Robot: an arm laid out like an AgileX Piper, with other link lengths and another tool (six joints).
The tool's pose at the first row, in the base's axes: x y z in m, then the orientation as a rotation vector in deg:
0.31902, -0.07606, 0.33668, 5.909, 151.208, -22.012
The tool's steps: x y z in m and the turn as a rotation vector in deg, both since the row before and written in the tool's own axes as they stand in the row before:
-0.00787, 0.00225, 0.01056, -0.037, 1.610, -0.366
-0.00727, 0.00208, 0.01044, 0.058, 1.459, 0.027
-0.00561, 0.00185, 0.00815, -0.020, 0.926, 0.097
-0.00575, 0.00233, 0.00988, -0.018, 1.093, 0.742
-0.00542, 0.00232, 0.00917, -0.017, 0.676, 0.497
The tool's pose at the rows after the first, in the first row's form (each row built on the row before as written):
0.33096, -0.07698, 0.33075, 5.765, 152.854, -22.158
0.34211, -0.07803, 0.32437, 6.140, 154.277, -22.297
0.35065, -0.07868, 0.31909, 6.471, 155.177, -22.283
0.35995, -0.07940, 0.31209, 7.717, 156.135, -22.087
0.36858, -0.08001, 0.30546, 8.543, 156.717, -21.945

